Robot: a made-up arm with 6 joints.
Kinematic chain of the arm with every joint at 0, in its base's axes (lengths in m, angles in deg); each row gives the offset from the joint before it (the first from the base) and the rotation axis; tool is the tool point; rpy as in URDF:
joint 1: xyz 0 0 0.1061 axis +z
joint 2: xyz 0 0 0 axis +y
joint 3: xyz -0.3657 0 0.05 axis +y
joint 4: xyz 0.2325 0 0.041 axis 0.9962 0 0.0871
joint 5: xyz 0 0 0 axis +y
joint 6: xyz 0.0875 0 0.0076 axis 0.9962 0 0.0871
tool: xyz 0 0 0 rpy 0 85 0
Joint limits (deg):
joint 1: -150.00..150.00
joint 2: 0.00..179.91
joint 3: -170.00..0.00
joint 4: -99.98..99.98
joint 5: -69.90..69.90
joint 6: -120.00..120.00
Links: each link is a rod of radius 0.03 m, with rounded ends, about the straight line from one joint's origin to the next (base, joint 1, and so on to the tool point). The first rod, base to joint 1, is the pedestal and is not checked.
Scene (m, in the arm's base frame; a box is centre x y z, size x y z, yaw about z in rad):
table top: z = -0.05
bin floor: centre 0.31 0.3 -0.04 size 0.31 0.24 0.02 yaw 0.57
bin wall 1: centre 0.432 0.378 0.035 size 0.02 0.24 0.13 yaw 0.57
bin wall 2: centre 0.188 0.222 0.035 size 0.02 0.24 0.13 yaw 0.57
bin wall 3: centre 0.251 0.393 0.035 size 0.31 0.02 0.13 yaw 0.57
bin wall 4: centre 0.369 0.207 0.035 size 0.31 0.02 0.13 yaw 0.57
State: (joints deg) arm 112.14 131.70 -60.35 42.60 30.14 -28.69
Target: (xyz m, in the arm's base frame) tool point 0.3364 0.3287 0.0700
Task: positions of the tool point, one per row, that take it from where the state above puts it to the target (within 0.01 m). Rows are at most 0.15 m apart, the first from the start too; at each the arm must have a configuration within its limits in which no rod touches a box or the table.
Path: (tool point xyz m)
1: -0.0860 0.4066 0.0825
2: 0.0191 0.4330 0.1120
3: 0.1308 0.4293 0.1443
4: 0.2398 0.3939 0.1793
5: 0.3364 0.3287 0.2167
6: 0.3406 0.3325 0.1429
7: 0.3364 0.3287 0.0700

